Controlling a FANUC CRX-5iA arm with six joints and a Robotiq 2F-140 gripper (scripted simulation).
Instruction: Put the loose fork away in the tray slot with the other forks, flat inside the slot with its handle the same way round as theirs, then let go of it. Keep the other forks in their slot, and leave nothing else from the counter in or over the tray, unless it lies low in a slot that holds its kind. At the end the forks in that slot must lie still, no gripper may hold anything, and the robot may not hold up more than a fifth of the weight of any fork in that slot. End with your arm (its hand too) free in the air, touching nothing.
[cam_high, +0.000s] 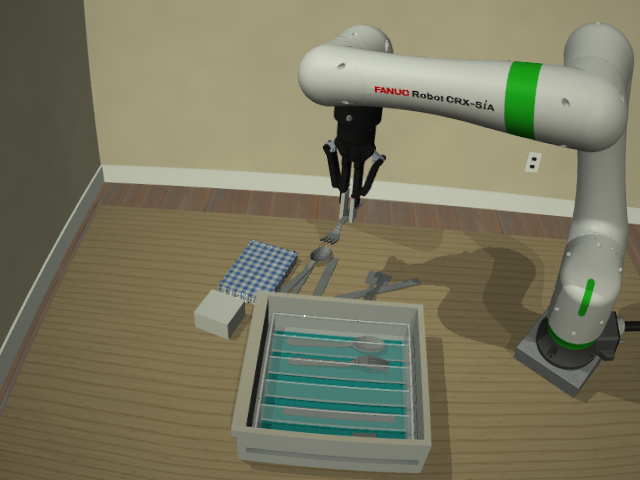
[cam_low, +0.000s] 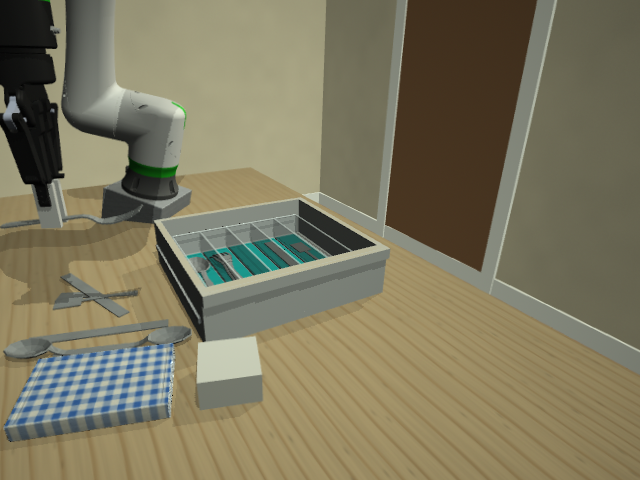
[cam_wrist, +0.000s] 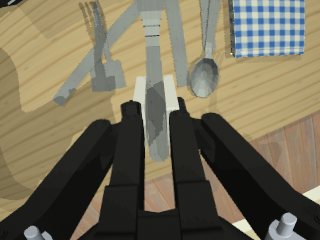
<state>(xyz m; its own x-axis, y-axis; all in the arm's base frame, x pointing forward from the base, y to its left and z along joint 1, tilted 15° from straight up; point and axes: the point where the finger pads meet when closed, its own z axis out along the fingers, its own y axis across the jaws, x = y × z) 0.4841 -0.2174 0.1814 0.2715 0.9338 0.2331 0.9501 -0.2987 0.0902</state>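
The tray lies 3 cm behind my hand, 34 cm to the left of it and 16 cm below it. Round my hand: white block (24 cm ahead, 19 cm to the left, 19 cm below).
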